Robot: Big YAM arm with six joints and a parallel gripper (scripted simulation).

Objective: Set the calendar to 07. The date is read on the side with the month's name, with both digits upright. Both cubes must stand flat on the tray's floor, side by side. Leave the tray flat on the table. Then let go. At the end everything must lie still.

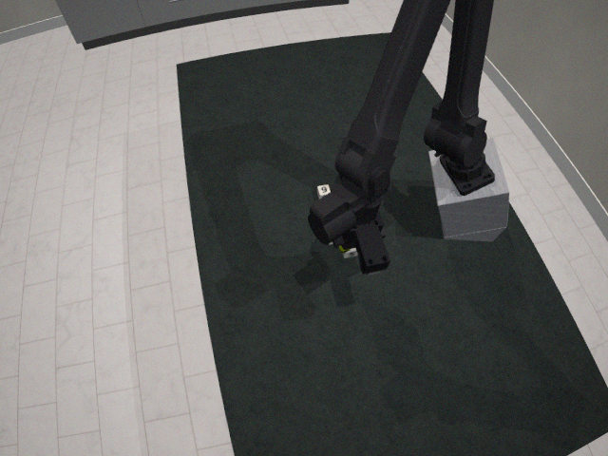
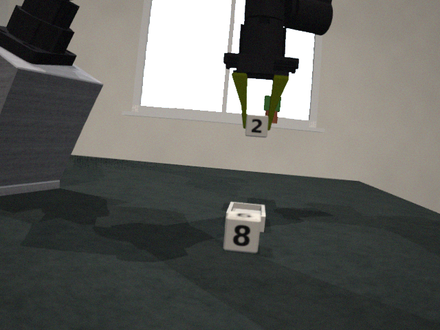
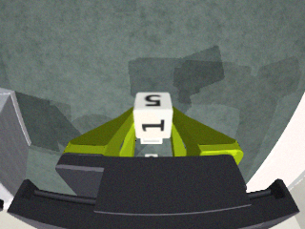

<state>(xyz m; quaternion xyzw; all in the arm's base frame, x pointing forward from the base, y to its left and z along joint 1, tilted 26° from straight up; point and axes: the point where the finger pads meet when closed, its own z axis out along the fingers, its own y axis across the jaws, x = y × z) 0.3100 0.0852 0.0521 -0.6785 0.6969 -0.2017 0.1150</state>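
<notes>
Right now the small white tray is 10 mm behind my hand, 110 mm to the right of it and 110 mm below it.
</notes>
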